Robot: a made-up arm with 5 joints.
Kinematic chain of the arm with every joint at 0, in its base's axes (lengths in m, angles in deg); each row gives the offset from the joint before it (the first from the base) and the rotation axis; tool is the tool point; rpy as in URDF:
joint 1: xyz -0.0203 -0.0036 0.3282 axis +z
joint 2: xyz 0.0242 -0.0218 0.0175 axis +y
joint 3: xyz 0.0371 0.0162 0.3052 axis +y
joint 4: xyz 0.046 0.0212 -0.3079 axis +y
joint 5: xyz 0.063 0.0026 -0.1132 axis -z
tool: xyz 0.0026 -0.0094 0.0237 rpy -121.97 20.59 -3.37
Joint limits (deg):
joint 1: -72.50..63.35
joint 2: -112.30..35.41
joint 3: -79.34..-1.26
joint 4: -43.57..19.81
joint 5: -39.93..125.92
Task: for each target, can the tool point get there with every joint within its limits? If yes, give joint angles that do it. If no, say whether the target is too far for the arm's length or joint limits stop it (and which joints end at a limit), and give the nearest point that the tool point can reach.
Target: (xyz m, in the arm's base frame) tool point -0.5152 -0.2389 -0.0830
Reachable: no: joint limits stop it (at a limit: joint 1, joint 2, joint 4) | nearest point 0.0283 -0.1288 0.1630 | short by 0.607 m
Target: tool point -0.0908 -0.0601 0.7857
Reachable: yes | joints 48.24 -83.87 -58.60 13.16 86.04
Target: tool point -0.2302 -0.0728 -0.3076
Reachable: no: joint limits stop it (at a limit: joint 1, joint 2, joint 4) | nearest point 0.0283 -0.1192 0.1627 | short by 0.539 m
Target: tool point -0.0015 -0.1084 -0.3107
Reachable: no: joint limits stop it (at a limit: joint 1, joint 2, joint 4, joint 5) | nearest point 0.0434 -0.1634 0.1529 | short by 0.469 m
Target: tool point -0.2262 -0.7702 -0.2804
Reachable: no: too far | nearest point 0.1168 -0.4053 0.1968 | short by 0.692 m
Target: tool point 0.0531 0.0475 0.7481
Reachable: yes | joints 25.10 -58.96 -43.22 -38.57 87.06
